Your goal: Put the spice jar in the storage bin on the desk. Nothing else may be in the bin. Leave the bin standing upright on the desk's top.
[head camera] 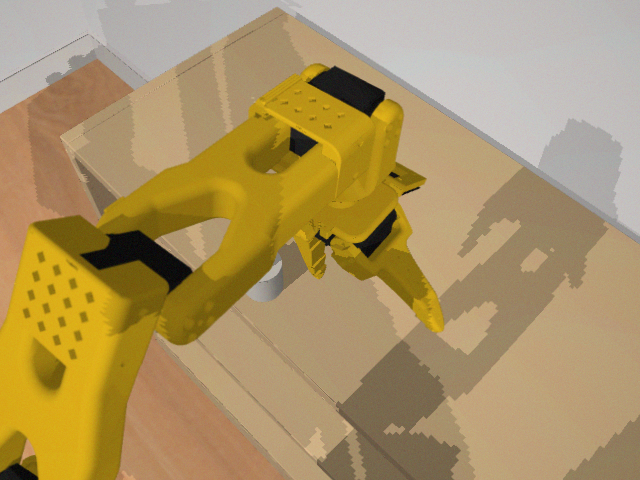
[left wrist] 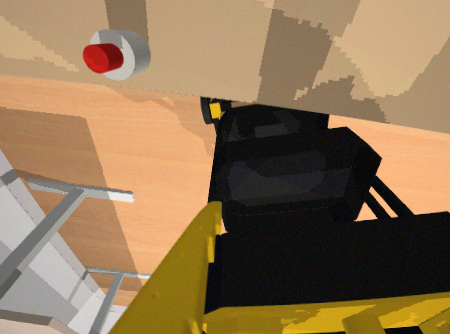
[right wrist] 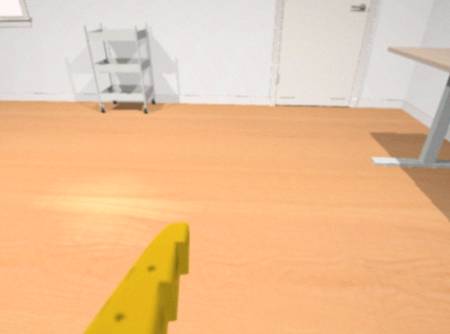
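Pixels of known places: left hand, tool point: (head camera: 321, 274) (left wrist: 221, 213); right hand, tool point: (right wrist: 188, 241); left arm's base, link origin: (left wrist: 231, 326).
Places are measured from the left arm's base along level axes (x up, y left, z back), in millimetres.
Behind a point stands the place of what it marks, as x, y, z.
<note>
The spice jar, a light grey cylinder with a narrower red cap, stands upright near the wooden top's edge. The jar (head camera: 267, 286) {-135, 49, -292} is partly hidden behind my left arm in the head view, and its red cap is hidden there. The jar (left wrist: 134, 54) {-125, 44, -303} shows whole at the upper left of the left wrist view. My left gripper (head camera: 378, 301) is open and empty, to the right of the jar; one notched jaw (left wrist: 182, 260) {39, -24, -259} shows in the left wrist view. My right gripper shows one notched jaw (right wrist: 145, 280) {118, -282, 234}; it is open and empty over the floor. The storage bin does not show.
The jar's light wooden top (head camera: 558, 330) {-165, -222, -401} meets a wall at the back. The black cart body (left wrist: 300, 175) {-375, -204, 78} sits beside its edge. A desk (right wrist: 430, 56) {-55, 1048, 1415} with grey legs is at the right wrist view's right. A grey trolley (right wrist: 136, 34) {-65, -397, 2977} and door (right wrist: 320, 55) {-268, 1290, 2849} are at the back.
</note>
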